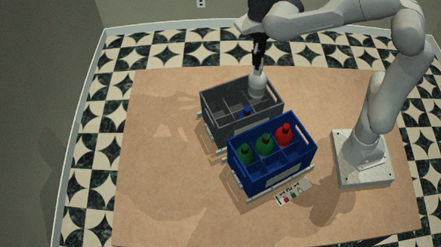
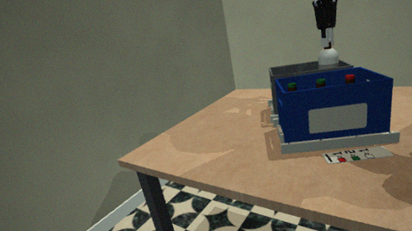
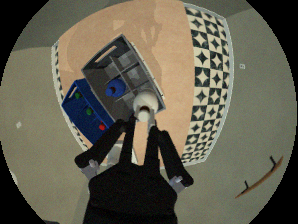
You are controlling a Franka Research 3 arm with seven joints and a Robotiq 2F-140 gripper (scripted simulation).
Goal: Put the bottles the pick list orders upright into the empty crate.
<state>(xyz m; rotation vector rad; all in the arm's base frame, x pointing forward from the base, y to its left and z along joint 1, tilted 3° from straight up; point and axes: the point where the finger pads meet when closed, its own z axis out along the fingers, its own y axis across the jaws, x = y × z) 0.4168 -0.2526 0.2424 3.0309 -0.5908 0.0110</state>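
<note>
Now: hand 8 cm above the white bottle. Round my hand: red bottle: 20 cm to the left, 18 cm below, 9 cm behind; grey crate: 18 cm below, 7 cm to the left, 7 cm ahead; blue bottle: 18 cm below, 12 cm to the left, 5 cm ahead.
</note>
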